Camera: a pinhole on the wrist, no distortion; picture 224 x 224 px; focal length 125.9 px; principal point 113.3 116.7 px. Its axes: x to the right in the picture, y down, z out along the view. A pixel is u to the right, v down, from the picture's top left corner.
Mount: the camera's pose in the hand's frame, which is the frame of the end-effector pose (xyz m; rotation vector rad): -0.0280 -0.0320 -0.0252 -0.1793 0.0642 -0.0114
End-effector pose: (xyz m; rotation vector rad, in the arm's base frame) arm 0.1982 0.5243 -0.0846 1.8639 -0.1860 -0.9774
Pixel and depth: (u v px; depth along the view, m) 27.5 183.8 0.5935
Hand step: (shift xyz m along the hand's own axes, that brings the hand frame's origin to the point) -0.3914 0.3917 0.5265
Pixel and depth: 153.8 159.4 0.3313
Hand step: 0.1005 0.1357 0.2734
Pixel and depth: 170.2 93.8 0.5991
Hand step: 0.2804 -0.0373 0.5655
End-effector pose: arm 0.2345 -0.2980 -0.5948 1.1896 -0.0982 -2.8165
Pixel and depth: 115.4 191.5 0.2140
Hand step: -0.0099 0.1311 0.1620
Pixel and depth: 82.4 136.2 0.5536
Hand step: -0.1272 0.1531 0.5116
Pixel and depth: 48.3 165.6 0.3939
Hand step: -0.2045 0.1921 0.3470
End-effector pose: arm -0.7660 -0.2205 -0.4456 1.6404 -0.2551 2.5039
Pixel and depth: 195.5 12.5 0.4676
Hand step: 0.3048 -0.3348 0.4839
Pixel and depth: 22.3 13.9 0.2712
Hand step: -0.2073 -0.1983 0.2929
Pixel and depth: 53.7 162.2 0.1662
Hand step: -0.0954 0.0580 0.1322
